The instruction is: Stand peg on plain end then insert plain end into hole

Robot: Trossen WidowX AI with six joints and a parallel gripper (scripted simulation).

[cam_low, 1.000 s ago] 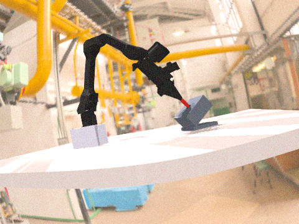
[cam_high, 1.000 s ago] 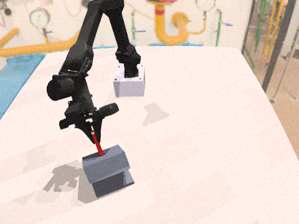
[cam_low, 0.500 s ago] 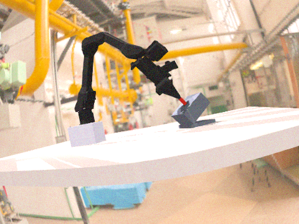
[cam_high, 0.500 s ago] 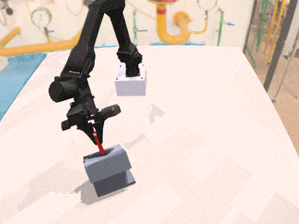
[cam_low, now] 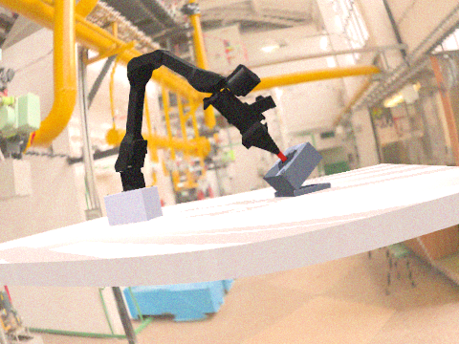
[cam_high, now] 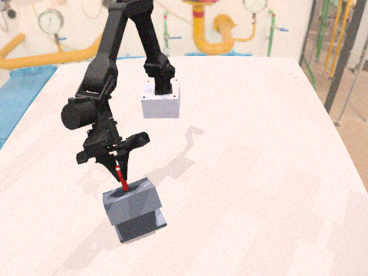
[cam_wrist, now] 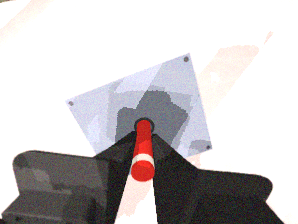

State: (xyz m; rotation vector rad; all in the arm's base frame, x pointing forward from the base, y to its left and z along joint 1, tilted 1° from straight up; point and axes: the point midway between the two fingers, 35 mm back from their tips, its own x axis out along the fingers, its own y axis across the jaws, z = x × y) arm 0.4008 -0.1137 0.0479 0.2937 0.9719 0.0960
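Right now my gripper tip is 3 cm short of the grey sloped panel, 1 cm to the right of it and 4 cm above it. Also, from my gripper tip: foot plate: 4 cm ahead, 2 cm to the left, 10 cm below; red peg: 1 cm behind, 1 cm above.
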